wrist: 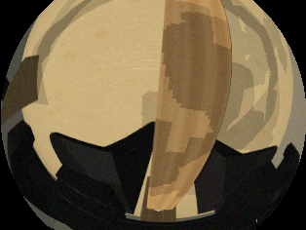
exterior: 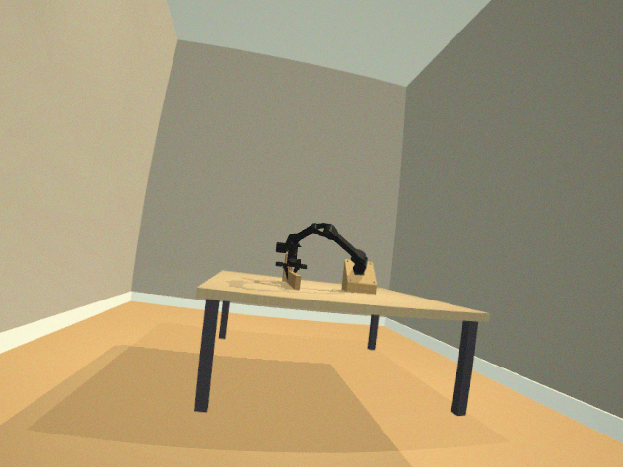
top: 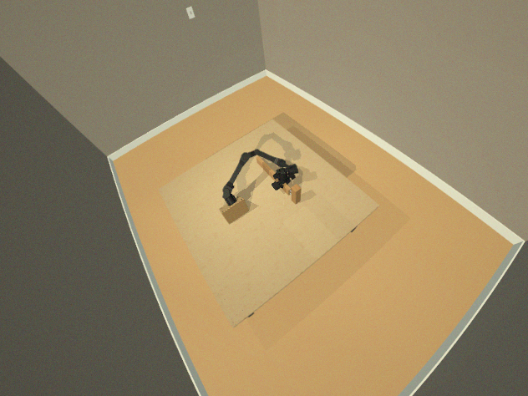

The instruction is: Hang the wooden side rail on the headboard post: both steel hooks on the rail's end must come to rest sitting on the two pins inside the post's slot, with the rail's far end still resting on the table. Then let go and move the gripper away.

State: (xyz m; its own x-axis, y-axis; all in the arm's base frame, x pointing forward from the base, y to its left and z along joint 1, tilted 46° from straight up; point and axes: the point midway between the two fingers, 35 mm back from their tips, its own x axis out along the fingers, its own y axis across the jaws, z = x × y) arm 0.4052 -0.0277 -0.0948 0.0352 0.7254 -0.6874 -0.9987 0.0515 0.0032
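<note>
Right now my gripper tip is 140 mm to the left of the headboard post and 50 mm below it.
</note>
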